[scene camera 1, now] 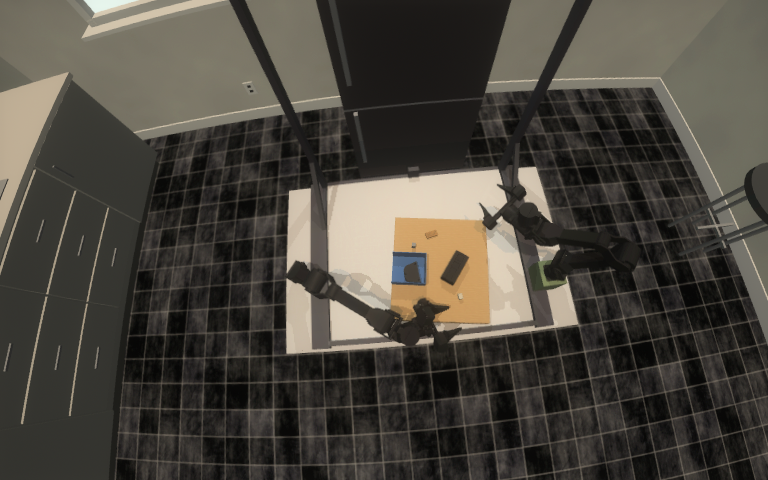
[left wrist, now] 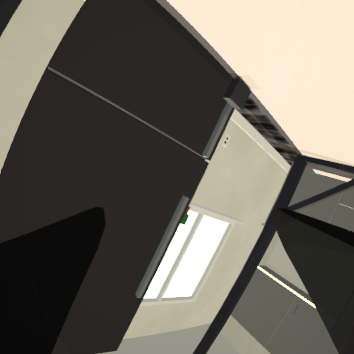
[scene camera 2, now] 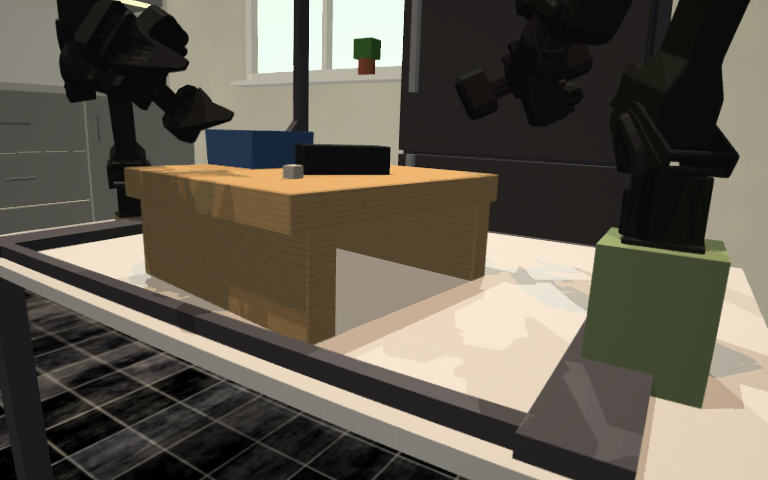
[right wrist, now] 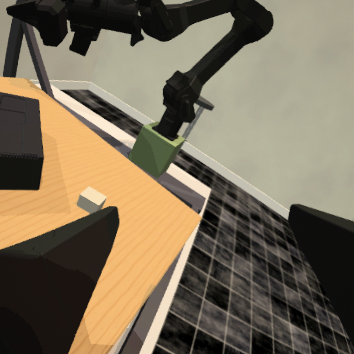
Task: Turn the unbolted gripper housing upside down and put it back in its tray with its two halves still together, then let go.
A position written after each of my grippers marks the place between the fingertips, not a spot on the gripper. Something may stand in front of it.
Observation:
My left gripper (scene camera 2: 511, 94) is open, holding nothing. Also in view: a flat black block (scene camera 2: 318, 159). My right gripper (scene camera 2: 211, 92) is open, with nothing in its grasp.
The flat black block shows as well in the right wrist view (right wrist: 29, 156). My left gripper shows as well in scene camera 1 (scene camera 1: 488, 193) and in the left wrist view (left wrist: 191, 216). My right gripper is seen too in scene camera 1 (scene camera 1: 455, 317) and in the right wrist view (right wrist: 203, 213). The left wrist view misses the flat black block: it is out of frame.

